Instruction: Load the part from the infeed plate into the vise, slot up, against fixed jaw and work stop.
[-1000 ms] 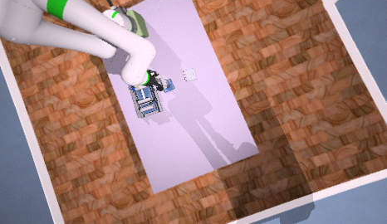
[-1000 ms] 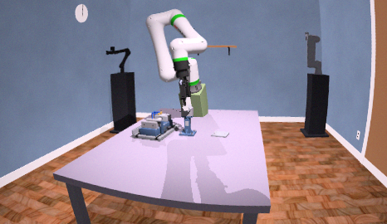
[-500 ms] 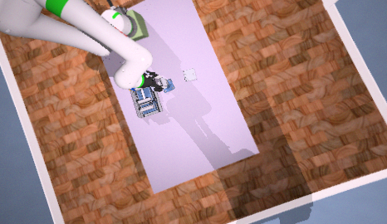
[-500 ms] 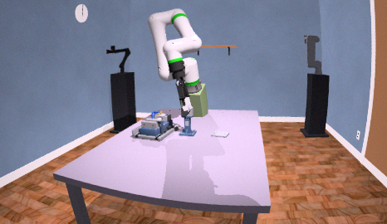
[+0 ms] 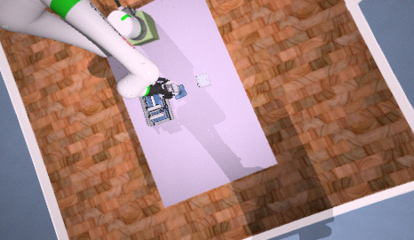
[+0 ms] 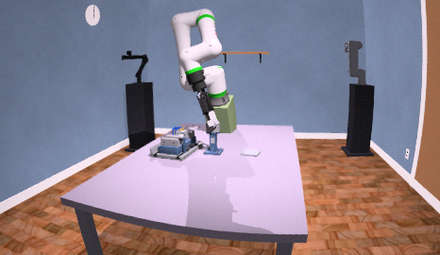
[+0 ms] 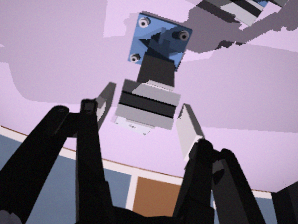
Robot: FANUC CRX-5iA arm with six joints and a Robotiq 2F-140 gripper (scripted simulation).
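Now: the part 20 mm below my hand. From my hand the other things lie so: air cylinder rod 190 mm to the right, 100 mm below.
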